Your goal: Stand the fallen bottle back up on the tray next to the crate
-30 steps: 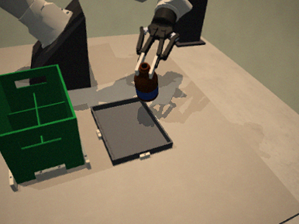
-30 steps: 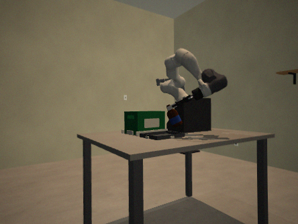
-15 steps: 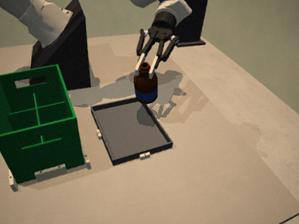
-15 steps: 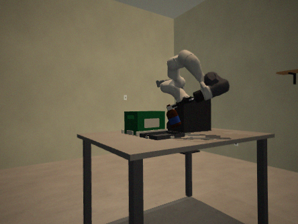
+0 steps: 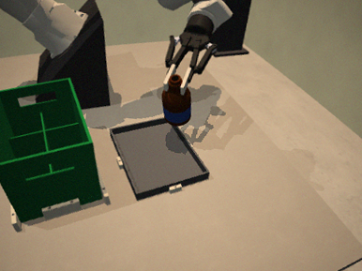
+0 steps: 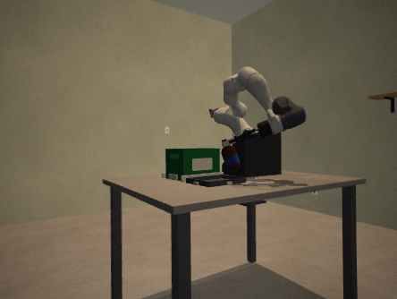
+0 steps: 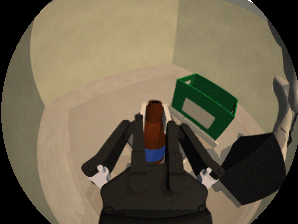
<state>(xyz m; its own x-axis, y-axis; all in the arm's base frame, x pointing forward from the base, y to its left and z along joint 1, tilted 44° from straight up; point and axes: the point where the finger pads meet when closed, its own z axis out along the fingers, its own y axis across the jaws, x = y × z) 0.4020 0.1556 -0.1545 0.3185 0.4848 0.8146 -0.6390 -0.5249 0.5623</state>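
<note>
The bottle is 60 mm below my hand. Also, from my hand: green crate: 330 mm to the right, 120 mm below; then dark tray: 30 mm ahead, 60 mm to the right, 190 mm below.
</note>
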